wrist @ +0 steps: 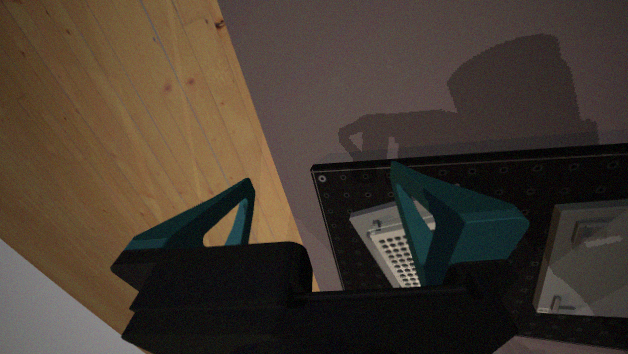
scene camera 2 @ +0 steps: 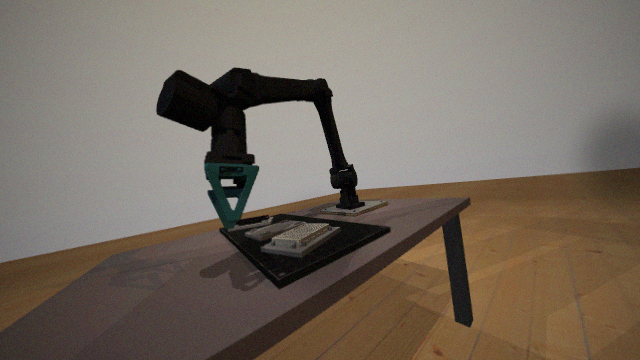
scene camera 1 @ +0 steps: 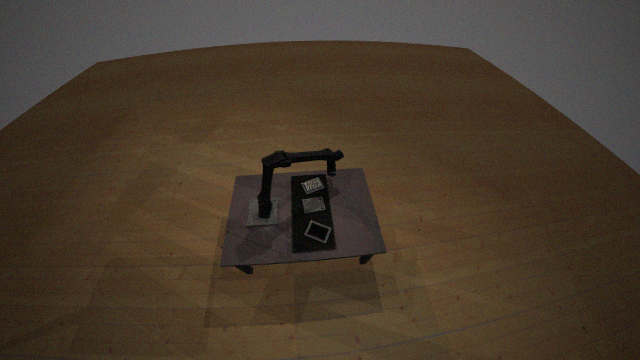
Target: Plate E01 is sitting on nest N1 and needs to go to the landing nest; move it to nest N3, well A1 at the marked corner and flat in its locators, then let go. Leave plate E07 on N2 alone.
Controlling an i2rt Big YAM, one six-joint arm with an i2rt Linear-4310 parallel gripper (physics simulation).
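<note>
A white well plate (scene camera 1: 313, 185) (scene camera 2: 302, 234) (wrist: 397, 257) sits on a grey nest (scene camera 2: 287, 251) (wrist: 362, 223) at the far end in scene camera 1. The middle nest (scene camera 1: 313, 204) (scene camera 2: 260, 230) (wrist: 580, 265) looks bare, with raised locators. The third nest (scene camera 1: 322, 225) is turned at an angle and has a dark centre (scene camera 1: 318, 231), perhaps a dark plate. Plate and nest labels and the A1 mark cannot be read. My gripper (scene camera 1: 331, 175) (scene camera 2: 230, 227) (wrist: 318, 177) is open and empty, above and beside the board's long edge, with one finger partly covering the white plate in the wrist view.
The nests stand on a black perforated board (scene camera 1: 300, 245) (scene camera 2: 360, 231) (wrist: 345, 197) on a grey-brown table (scene camera 1: 355, 215) (scene camera 2: 165, 295) (wrist: 325, 75). The arm's base plate (scene camera 1: 253, 220) (scene camera 2: 377, 206) is on the other side of the board. The table's edge shows left of the board in the wrist view.
</note>
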